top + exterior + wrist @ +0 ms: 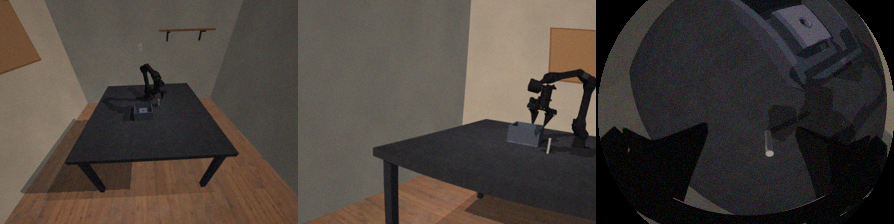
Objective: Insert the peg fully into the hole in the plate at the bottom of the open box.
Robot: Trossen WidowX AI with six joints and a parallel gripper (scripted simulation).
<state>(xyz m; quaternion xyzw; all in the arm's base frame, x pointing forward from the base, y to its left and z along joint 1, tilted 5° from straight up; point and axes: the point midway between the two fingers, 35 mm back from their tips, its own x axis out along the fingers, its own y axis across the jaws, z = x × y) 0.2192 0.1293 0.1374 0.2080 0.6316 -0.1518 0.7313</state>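
My hand is 70 mm past the peg, 10 mm to the right of it and 130 mm above it. Round my hand: plate 110 mm ahead, 150 mm to the right, 130 mm below; grey box 110 mm ahead, 150 mm to the right, 140 mm below.
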